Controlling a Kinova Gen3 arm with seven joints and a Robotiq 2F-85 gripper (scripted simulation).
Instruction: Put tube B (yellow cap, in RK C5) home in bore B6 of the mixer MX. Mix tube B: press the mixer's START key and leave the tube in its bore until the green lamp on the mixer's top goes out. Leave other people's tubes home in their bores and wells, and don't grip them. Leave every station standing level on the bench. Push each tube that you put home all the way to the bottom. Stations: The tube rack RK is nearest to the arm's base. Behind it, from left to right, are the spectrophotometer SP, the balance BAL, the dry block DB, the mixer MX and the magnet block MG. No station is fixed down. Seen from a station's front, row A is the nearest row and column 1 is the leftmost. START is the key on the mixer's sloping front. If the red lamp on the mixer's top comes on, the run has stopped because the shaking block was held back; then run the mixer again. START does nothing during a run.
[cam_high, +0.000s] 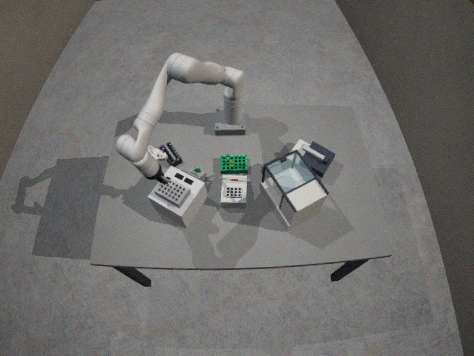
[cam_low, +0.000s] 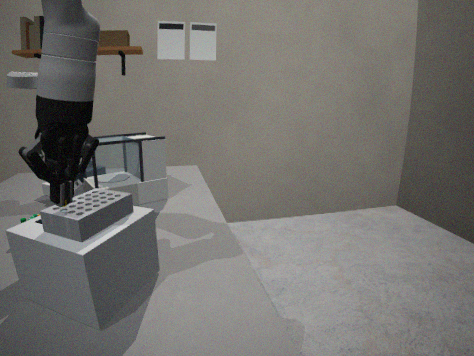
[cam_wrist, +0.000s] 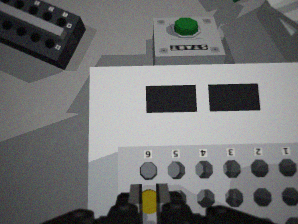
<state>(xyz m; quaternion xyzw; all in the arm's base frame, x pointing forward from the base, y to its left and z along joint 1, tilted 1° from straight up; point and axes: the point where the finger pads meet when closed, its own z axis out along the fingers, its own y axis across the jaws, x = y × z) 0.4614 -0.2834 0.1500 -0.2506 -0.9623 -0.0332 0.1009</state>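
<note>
My hand is 130 mm past the green start key, 120 mm to the right of it and 130 mm above it. Round my hand: dry block: 40 mm behind, 290 mm to the left, 170 mm below; then dark magnet block: 250 mm behind, 30 mm to the right, 180 mm below; then grey mixer block: 30 mm ahead, 40 mm to the left, 50 mm below.
</note>
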